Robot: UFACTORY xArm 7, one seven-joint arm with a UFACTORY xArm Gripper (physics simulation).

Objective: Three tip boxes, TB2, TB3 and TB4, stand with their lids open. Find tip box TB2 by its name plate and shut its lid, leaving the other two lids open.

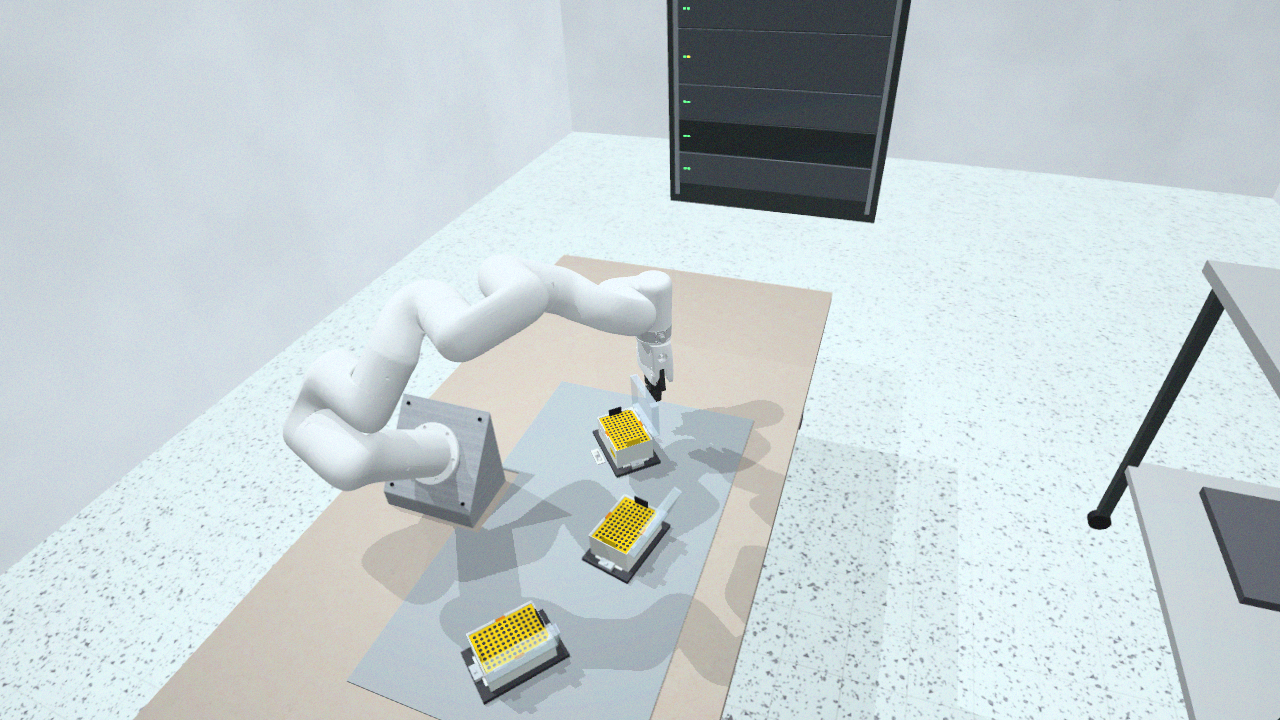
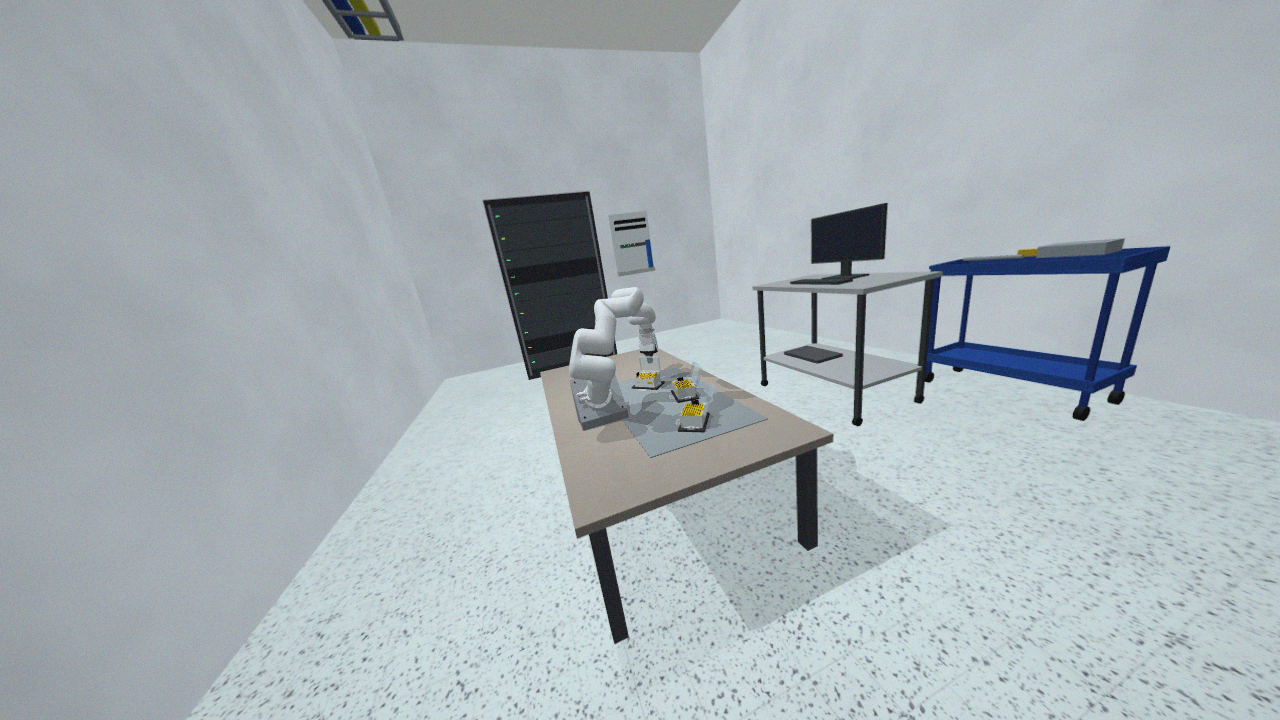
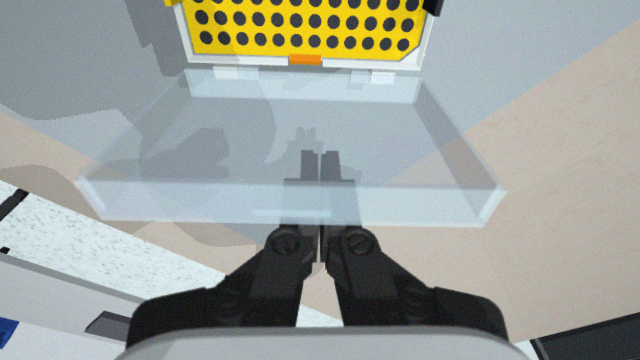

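Seen in the pictures: gripper, fingertip midpoint: (image 1: 653,400) (image 2: 650,362) (image 3: 318,173); arm's base at its link origin: (image 1: 433,453) (image 2: 597,395).
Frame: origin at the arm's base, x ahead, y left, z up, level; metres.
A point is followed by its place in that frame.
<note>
The far tip box (image 1: 623,432) @[x 0.322, y 0.240, z -0.056 m] (image 2: 648,379) (image 3: 300,31) @[x 0.341, y 0.267, z -0.056 m] has a yellow perforated top. Its clear lid (image 1: 642,396) @[x 0.341, y 0.311, z -0.004 m] (image 3: 200,202) @[x 0.374, y 0.265, z 0.038 m] stands up, open, on its hinge side. My gripper (image 1: 657,397) @[x 0.369, y 0.307, z -0.005 m] (image 2: 649,360) @[x 0.369, y 0.307, z -0.005 m] (image 3: 320,152) @[x 0.369, y 0.307, z -0.005 m] is shut with nothing between its fingers. Its fingertips show through the clear lid, at the outer side of the lid and near its upper edge; whether they touch is unclear. The middle tip box (image 1: 623,528) @[x 0.422, y -0.008, z -0.057 m] (image 2: 683,385) @[x 0.401, y -0.050, z -0.040 m] and the near tip box (image 1: 512,637) @[x 0.335, y -0.280, z -0.055 m] (image 2: 692,414) @[x 0.303, y -0.332, z -0.048 m] also have open clear lids. The name plates are too small or hidden to read.
The boxes stand on a grey mat (image 1: 402,660) @[x 0.152, y -0.358, z -0.113 m] (image 2: 657,447) @[x 0.130, y -0.376, z -0.113 m] on the wooden table (image 1: 760,308) @[x 0.476, y 0.924, z -0.116 m] (image 2: 617,488) @[x -0.064, y -0.526, z -0.116 m]. The arm's base (image 1: 483,479) @[x 0.109, y 0.004, z -0.042 m] (image 2: 601,414) @[x -0.007, y -0.061, z -0.068 m] is left of them. The middle box stands between the other two. A server rack (image 1: 673,107) stands beyond the table.
</note>
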